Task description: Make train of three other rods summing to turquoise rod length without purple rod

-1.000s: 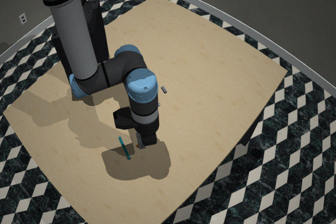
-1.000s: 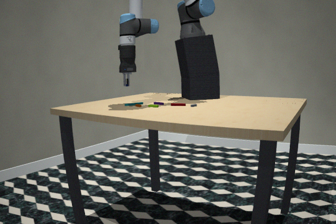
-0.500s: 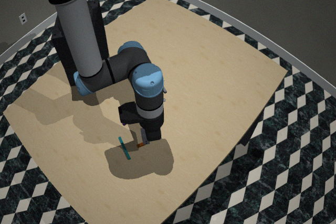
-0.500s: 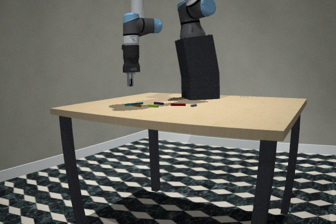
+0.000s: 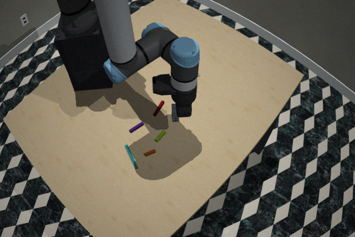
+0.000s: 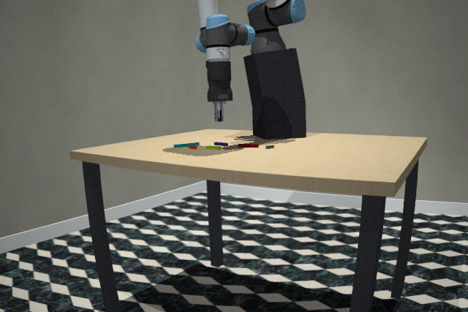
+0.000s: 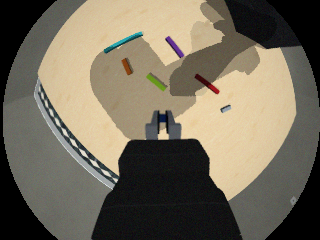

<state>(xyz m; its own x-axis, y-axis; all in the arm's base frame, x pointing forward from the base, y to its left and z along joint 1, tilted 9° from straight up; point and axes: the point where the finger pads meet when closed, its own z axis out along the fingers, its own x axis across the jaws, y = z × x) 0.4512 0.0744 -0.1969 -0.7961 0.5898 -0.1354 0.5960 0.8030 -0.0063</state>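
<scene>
Right now my hand is 13 cm past the grey rod, 11 cm above it and 10 cm to the right of it. The rest, counted from my hand: red rod (12 cm behind, 11 cm below, 2 cm to the left); then blue rod (1 cm below); then lime rod (11 cm below, 5 cm to the right, 2 cm behind).
</scene>
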